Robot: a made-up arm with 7 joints. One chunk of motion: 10 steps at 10 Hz.
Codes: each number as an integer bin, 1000 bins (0 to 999) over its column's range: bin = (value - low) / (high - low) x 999, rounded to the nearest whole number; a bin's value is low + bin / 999 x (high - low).
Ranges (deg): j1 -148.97..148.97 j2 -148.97..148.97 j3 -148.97..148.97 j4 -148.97..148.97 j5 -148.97..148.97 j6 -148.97..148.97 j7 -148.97..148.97
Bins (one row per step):
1: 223 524 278 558 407 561 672
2: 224 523 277 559 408 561 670
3: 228 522 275 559 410 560 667
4: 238 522 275 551 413 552 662
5: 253 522 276 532 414 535 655
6: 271 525 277 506 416 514 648
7: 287 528 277 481 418 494 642
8: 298 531 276 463 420 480 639
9: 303 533 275 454 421 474 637
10: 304 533 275 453 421 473 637
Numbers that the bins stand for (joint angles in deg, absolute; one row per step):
1: -82.46 7.31 -66.06 17.45 -27.59 18.34 51.45
2: -82.16 7.01 -66.36 17.75 -27.29 18.34 50.85
3: -80.97 6.71 -66.95 17.75 -26.69 18.04 49.95
4: -77.99 6.71 -66.95 15.36 -25.80 15.66 48.46
5: -73.52 6.71 -66.66 9.69 -25.50 10.59 46.38
6: -68.15 7.61 -66.36 1.94 -24.90 4.32 44.29
7: -63.38 8.50 -66.36 -5.52 -24.31 -1.64 42.50
8: -60.10 9.39 -66.66 -10.89 -23.71 -5.82 41.60
9: -58.60 9.99 -66.95 -13.57 -23.41 -7.61 41.01
10: -58.31 9.99 -66.95 -13.87 -23.41 -7.90 41.01

